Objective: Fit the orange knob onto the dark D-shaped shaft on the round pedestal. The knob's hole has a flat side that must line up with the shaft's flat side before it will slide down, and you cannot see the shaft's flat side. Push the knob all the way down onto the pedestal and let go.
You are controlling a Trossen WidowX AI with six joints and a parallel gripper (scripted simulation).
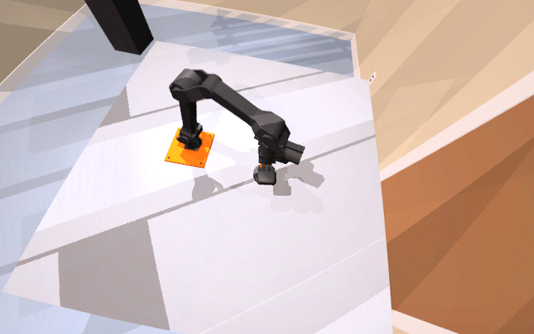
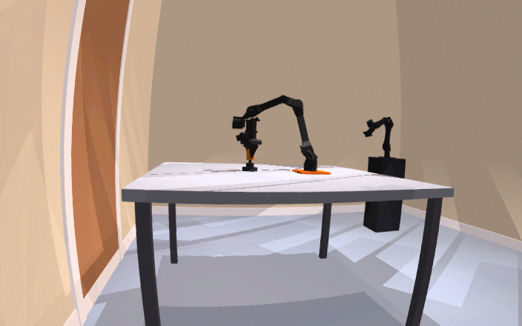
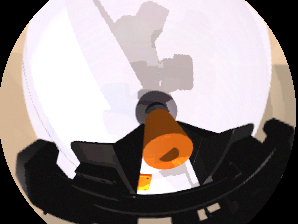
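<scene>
My gripper tip is now 2 cm below the orange knob. The rest, counted from my gripper tip: round pedestal: 4 cm below.
</scene>
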